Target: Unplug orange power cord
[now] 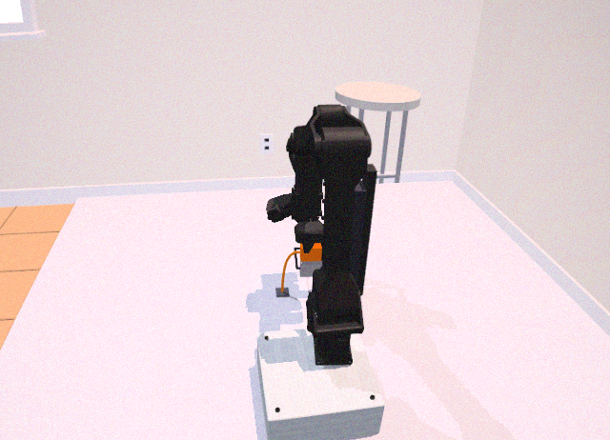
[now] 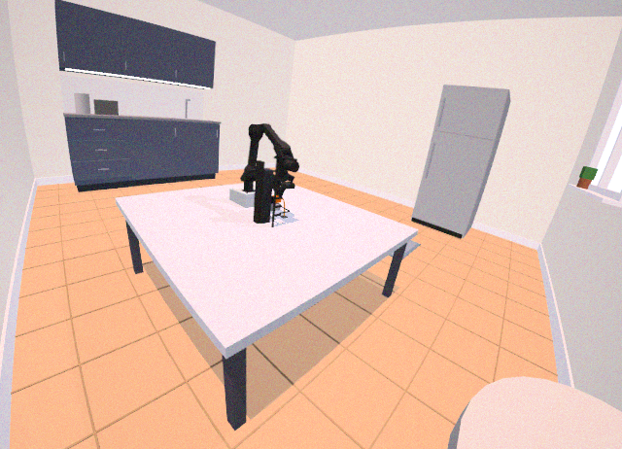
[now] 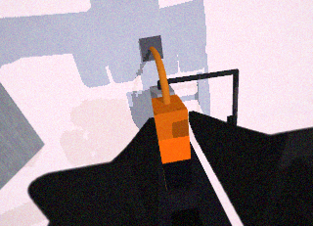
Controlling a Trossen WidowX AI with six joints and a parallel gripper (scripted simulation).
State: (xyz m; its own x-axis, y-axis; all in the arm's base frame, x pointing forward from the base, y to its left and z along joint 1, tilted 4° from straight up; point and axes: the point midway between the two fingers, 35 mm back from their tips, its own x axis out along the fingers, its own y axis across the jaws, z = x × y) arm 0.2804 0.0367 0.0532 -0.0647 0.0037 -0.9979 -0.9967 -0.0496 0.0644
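Right now my gripper tip is 3 cm to the left of the orange plug.
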